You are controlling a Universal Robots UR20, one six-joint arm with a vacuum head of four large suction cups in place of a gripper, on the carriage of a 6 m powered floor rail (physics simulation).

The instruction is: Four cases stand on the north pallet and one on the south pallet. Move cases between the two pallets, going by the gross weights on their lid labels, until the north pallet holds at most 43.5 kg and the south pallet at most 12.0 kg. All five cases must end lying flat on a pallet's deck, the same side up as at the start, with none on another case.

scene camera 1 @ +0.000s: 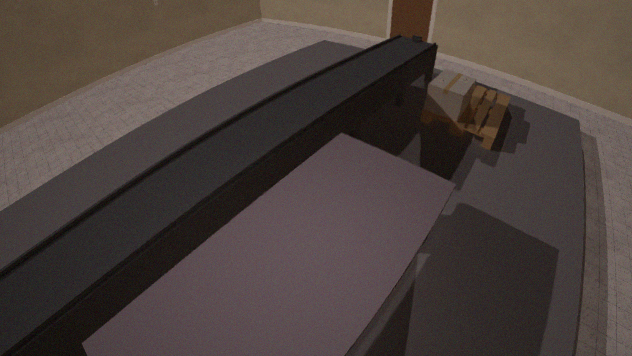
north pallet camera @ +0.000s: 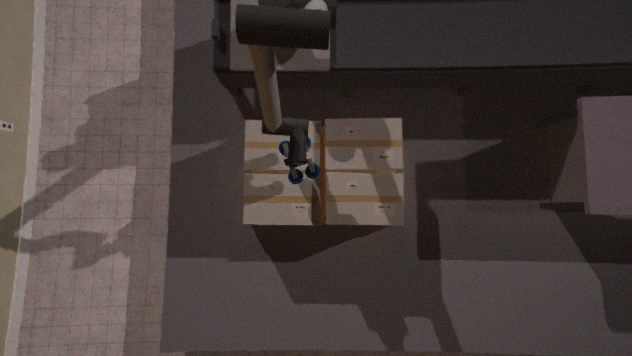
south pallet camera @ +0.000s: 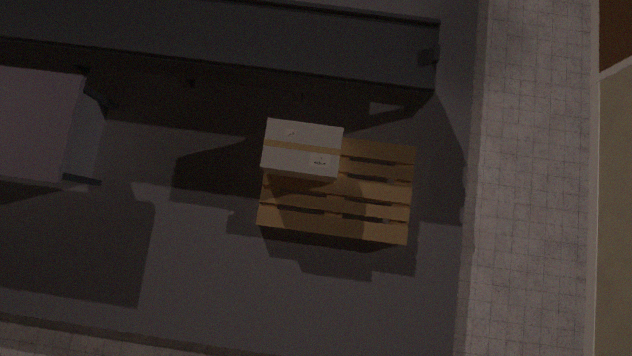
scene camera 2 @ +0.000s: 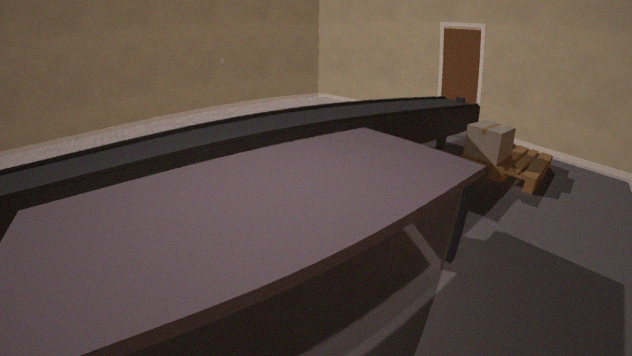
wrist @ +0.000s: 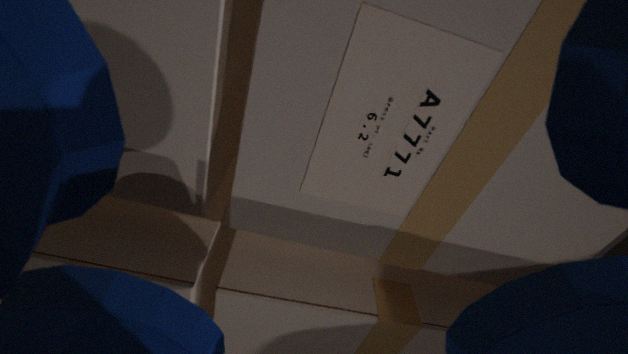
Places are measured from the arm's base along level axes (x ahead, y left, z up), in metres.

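Pixels of known places: hand, tool point: (wrist: 331, 242).
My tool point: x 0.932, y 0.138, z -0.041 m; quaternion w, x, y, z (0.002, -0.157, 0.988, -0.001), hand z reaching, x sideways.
For each thing: its top centre in the pictures, then the offset to it from my tool point. Level surfaces: height alone.
- back left case, top centre: (north pallet camera: 282, 145) 0.131 m back, 0.134 m right, 0.132 m down
- case's lid label, top centre: (wrist: 387, 132) 0.051 m back, 0.006 m left, 0.132 m down
- back right case, top centre: (north pallet camera: 363, 143) 0.135 m back, 0.463 m left, 0.088 m down
- front left case, top centre: (north pallet camera: 282, 199) 0.270 m ahead, 0.134 m right, 0.144 m down
- front right case, top centre: (north pallet camera: 364, 198) 0.267 m ahead, 0.464 m left, 0.089 m down
- pinkish table, surface height: 0.001 m up
My suction head (north pallet camera: 299, 159) is open, with its four blue cups holding nothing. It hangs, turned askew, over the inner front part of the back left case (north pallet camera: 256, 131) (wrist: 295, 100). In the wrist view that case's lid label (wrist: 385, 120) reads A7771, gross 6.2 kg. The back right case (north pallet camera: 362, 122), front left case (north pallet camera: 270, 217) and front right case (north pallet camera: 362, 217) lie flat beside it on the north pallet (north pallet camera: 322, 205). Their labels are too small to read. One case (scene camera 1: 452, 92) (scene camera 2: 490, 142) (south pallet camera: 300, 157) lies on the south pallet (scene camera 1: 495, 120) (scene camera 2: 539, 164) (south pallet camera: 382, 232), label unreadable.
The dark floor rail (scene camera 1: 240, 140) (scene camera 2: 200, 125) (north pallet camera: 475, 35) (south pallet camera: 225, 50) runs behind both pallets. My arm reaches over from its carriage (north pallet camera: 242, 57). A pinkish table (scene camera 1: 280, 235) (scene camera 2: 240, 200) (north pallet camera: 607, 155) (south pallet camera: 30, 125) stands between the pallets. Most of the south pallet's deck is bare.
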